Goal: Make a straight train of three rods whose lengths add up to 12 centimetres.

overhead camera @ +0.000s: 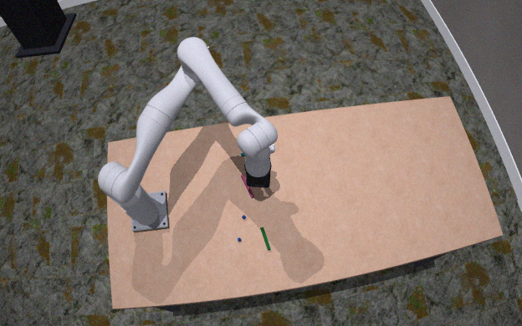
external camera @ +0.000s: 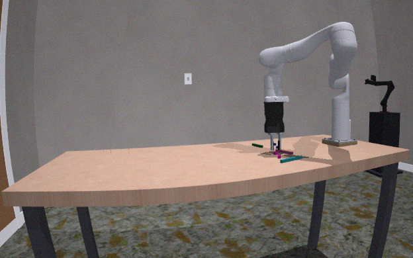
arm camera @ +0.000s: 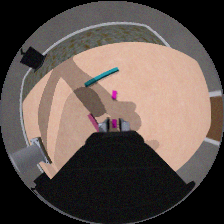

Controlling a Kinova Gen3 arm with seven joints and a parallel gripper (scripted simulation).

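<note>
Right now my hand is 40 mm past the pink rod, 30 mm above it and 10 mm to the left of it. Also, from my hand: turquoise rod: 120 mm to the left, 30 mm below, 20 mm behind; then green rod: 200 mm to the right, 30 mm below, 30 mm ahead.
</note>
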